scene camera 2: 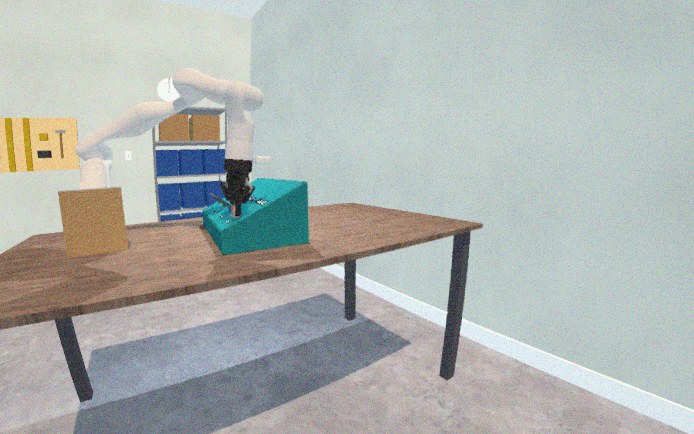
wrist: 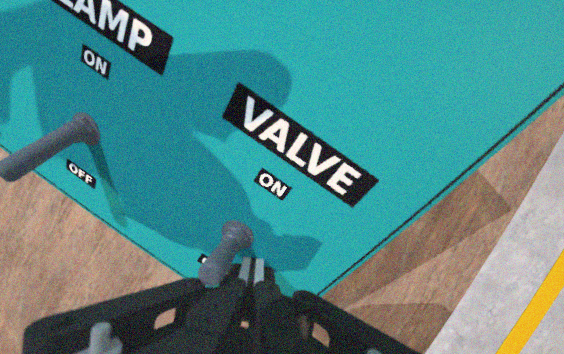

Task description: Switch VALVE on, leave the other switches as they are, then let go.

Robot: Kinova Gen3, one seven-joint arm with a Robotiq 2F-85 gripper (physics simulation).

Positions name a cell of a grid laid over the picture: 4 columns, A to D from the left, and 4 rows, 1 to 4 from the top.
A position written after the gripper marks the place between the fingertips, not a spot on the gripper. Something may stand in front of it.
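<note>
In scene camera 2 the gripper (scene camera 2: B3) is visible, and the wrist view shows the gripper too (wrist: B4).
</note>
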